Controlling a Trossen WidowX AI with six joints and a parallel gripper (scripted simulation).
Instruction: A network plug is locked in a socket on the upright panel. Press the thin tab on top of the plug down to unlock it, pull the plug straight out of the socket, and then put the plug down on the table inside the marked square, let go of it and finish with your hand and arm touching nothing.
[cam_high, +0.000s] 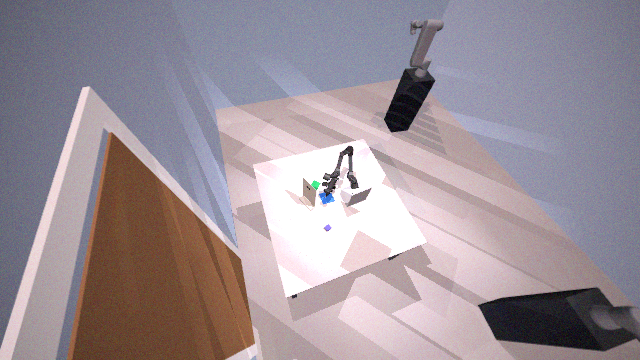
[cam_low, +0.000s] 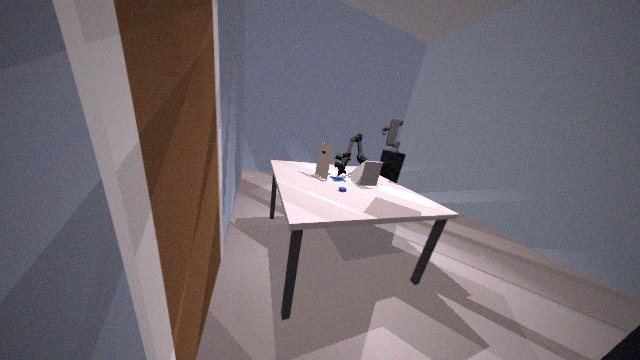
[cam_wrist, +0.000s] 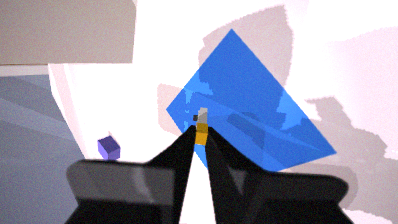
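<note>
The blue square lies 30 mm below my gripper tip and 10 mm behind it. Round my gripper tip: network plug: 10 mm ahead; then beige panel: 180 mm ahead, 110 mm above, 10 mm to the left.
</note>
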